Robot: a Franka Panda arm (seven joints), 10 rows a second.
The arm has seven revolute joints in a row. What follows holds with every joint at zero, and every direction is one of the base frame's. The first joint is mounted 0.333 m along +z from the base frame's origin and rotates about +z. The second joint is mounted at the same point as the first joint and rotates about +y. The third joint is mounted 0.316 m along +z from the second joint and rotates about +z. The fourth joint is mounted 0.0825 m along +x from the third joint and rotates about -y. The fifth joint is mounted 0.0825 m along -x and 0.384 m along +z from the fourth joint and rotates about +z. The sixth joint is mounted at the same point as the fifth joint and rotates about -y. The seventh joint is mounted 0.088 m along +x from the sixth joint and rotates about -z. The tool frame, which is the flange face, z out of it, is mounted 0.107 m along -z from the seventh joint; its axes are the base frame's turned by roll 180, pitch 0 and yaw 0 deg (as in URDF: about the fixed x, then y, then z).
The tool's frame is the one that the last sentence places.
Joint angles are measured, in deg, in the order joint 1, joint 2, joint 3, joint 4, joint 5, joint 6, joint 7. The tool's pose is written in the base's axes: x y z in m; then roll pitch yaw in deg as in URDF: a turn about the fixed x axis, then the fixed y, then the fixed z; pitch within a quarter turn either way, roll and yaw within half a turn. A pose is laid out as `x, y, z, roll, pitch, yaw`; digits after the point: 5 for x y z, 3 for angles.
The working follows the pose.
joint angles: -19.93 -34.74 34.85 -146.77 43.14 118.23 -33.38
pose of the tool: 0.37298, 0.13934, 0.43584, -163.806, -11.488, 22.075
Where each joint sits with the arm in this pose, in the base's axes (m; each line is computed from the numbers above, not from the rounded line before):
joint 1: 0.0000 0.0000 0.3330
joint 2: 0.0000 0.0000 0.3330
joint 3: -0.1693 0.0614 0.5927
joint 4: -0.1009 0.0867 0.6313
joint 5: 0.2785 0.1190 0.5351
joint 6: 0.2785 0.1190 0.5351
joint 7: 0.3652 0.1040 0.5365
the tool: 0.3730 0.1393 0.4358

